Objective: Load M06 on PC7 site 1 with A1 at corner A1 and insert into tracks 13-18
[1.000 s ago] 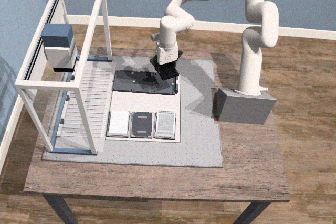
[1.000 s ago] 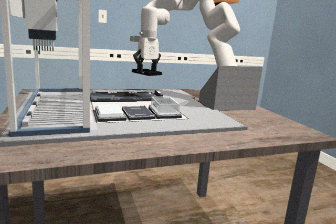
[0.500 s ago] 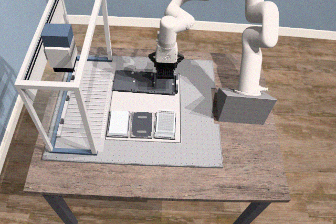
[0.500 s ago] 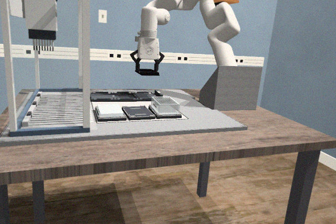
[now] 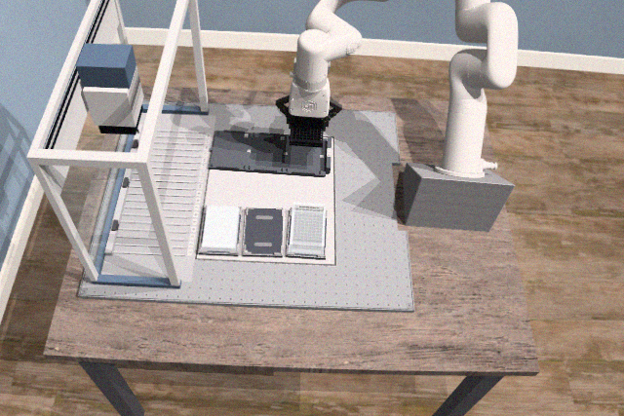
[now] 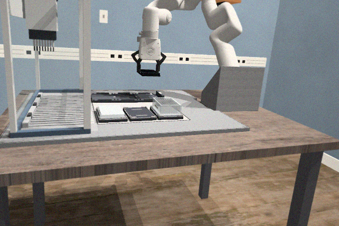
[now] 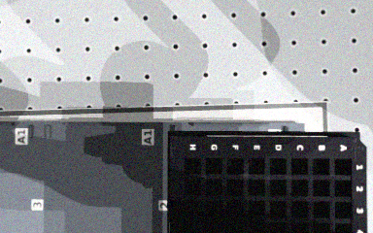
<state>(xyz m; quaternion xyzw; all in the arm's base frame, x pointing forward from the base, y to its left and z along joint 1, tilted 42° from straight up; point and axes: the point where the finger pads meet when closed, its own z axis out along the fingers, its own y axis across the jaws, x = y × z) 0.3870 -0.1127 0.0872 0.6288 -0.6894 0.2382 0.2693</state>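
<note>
The dark plate carrier PC7 lies 12 cm below my hand, 10 cm ahead of it and 1 cm to the right of it. Also, from my hand: clear deep-well block M09: 25 cm to the left, 11 cm below; then dark nest S2: 25 cm to the left, 13 cm below, 11 cm ahead; then black 96-well plate M06: 1 cm below.
</note>
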